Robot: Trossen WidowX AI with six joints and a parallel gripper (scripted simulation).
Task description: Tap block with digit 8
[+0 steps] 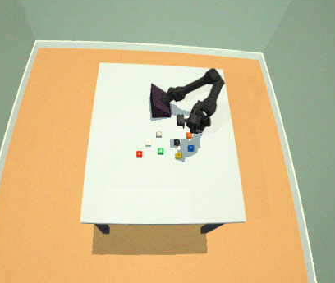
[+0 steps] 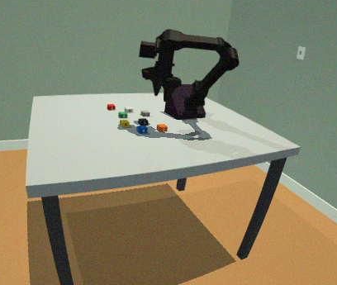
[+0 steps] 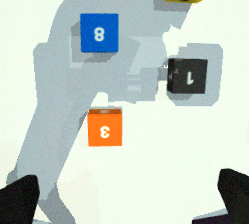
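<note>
The blue block lies 7 cm ahead of my gripper tip, 3 cm to the left of it and 12 cm below it. Also, from my gripper tip: orange block 2 cm behind, 1 cm to the left, 12 cm below; then yellow block 13 cm ahead, 4 cm to the right, 12 cm below; then black block 4 cm ahead, 6 cm to the right, 12 cm below.
</note>
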